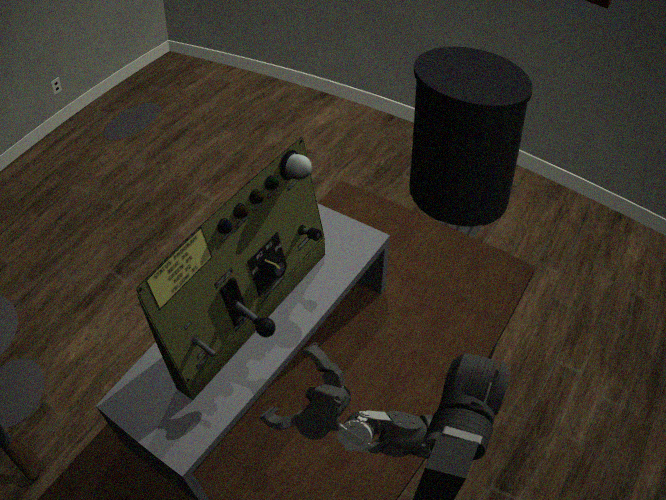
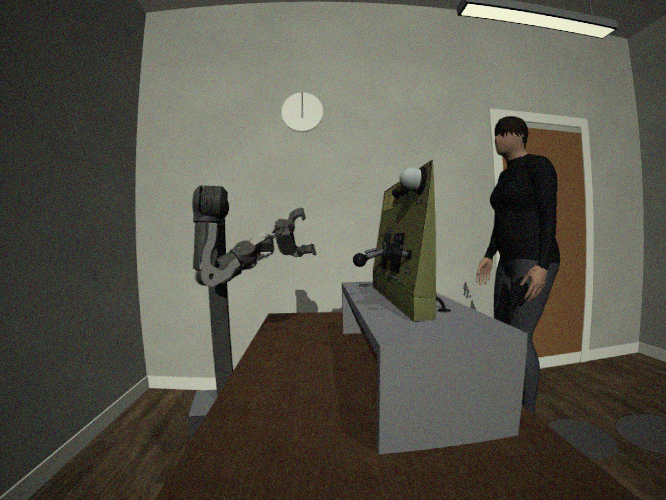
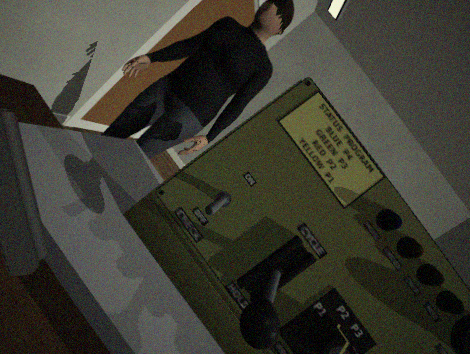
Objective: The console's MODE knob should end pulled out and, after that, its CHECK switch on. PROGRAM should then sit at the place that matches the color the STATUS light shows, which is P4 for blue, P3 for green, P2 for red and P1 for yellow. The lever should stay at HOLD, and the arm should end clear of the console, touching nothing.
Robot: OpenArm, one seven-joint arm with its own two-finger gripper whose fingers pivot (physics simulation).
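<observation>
The green console [image 1: 215, 301] [image 2: 424, 279] [image 3: 200, 175] stands on a grey bench. My gripper [image 1: 287, 383] [image 2: 308, 231] is open and empty, in front of the console and apart from it. The CHECK switch [image 1: 204, 347] [image 3: 218, 203] tilts toward OFF. The lever [image 1: 264, 326] [image 2: 359, 259] [image 3: 259, 323] is at the HOLD end. The PROGRAM knob [image 1: 274, 268] points near P2 or P3; I cannot tell which. The MODE knob [image 1: 314, 234] stands off the panel; I cannot tell whether it is pulled out. The large dome [image 1: 298, 165] [image 2: 410, 178] looks white; the small lamps look dark.
The grey bench [image 1: 355, 231] [image 2: 451, 387] carries the console. The yellow chart [image 1: 180, 267] [image 3: 331, 150] is on its upper left. A person [image 2: 524, 215] [image 3: 215, 75] stands behind it. A black drum [image 1: 465, 150] stands beyond the bench's far end.
</observation>
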